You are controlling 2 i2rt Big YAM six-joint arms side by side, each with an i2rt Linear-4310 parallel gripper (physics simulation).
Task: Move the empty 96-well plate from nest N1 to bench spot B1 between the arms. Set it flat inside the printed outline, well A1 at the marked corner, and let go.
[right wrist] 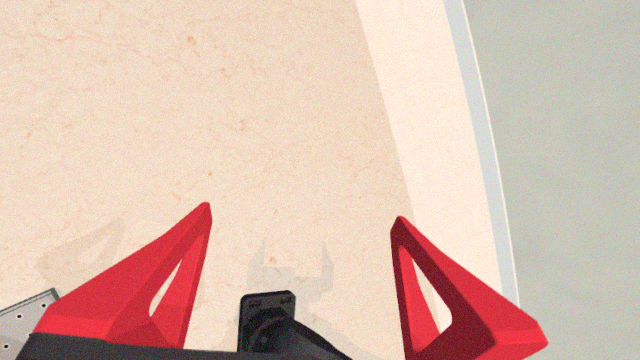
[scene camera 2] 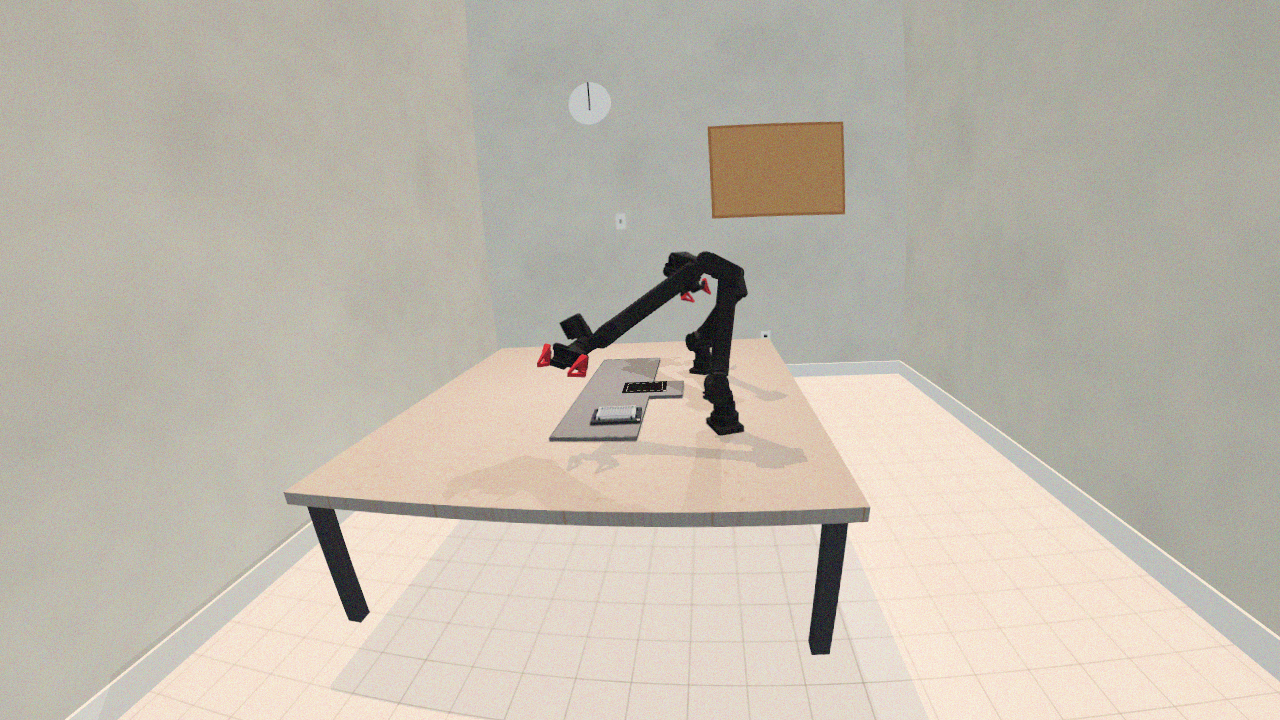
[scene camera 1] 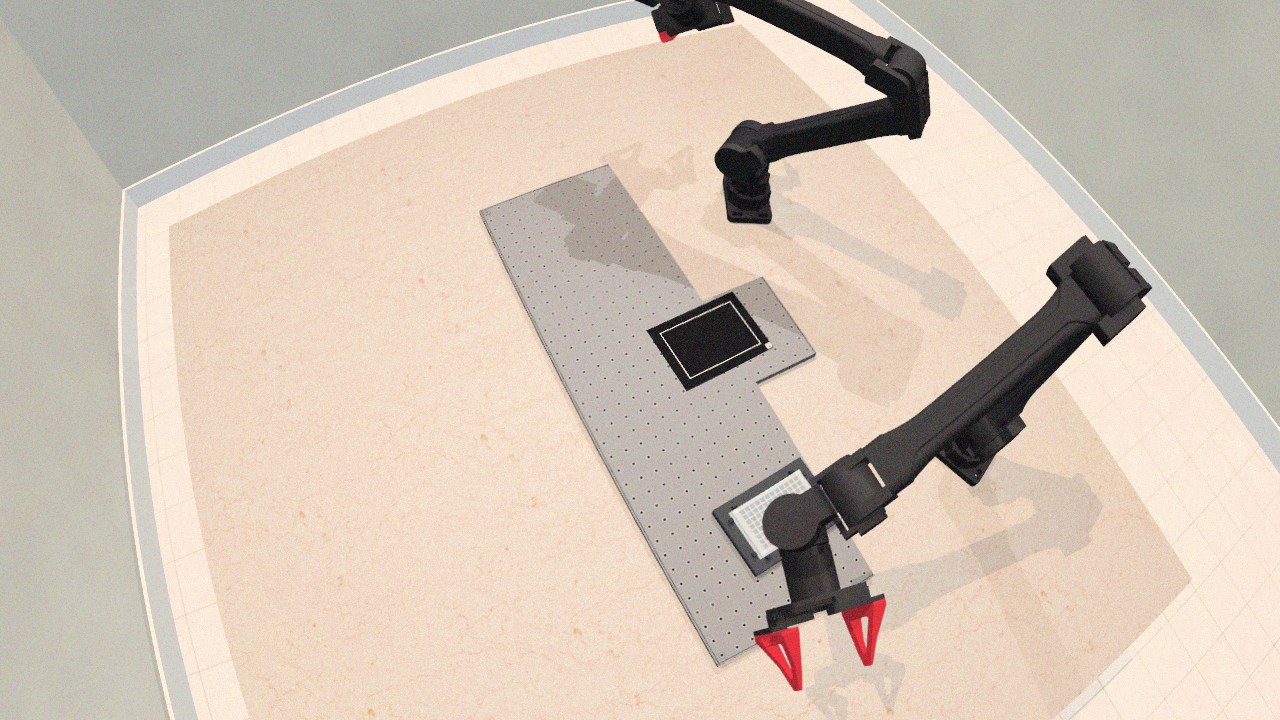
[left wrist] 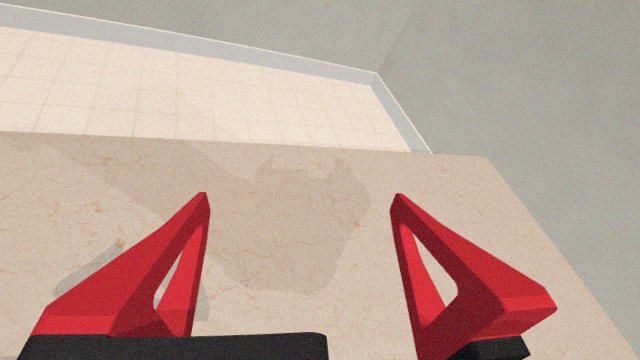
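The white 96-well plate sits in the dark nest N1, partly hidden by the left arm in scene camera 1. Bench spot B1 is a black pad with a thin white outline and a small white mark at its right corner. My left gripper is open and empty, raised beyond the board's lower end in scene camera 1. My right gripper is open and empty, raised far from the plate; it is mostly cut off at the top of scene camera 1.
The grey perforated board carries the nest and B1, on the beige table. The right arm's base stands above B1 in scene camera 1, and the left arm's base stands right of the nest. The left forearm passes near the nest.
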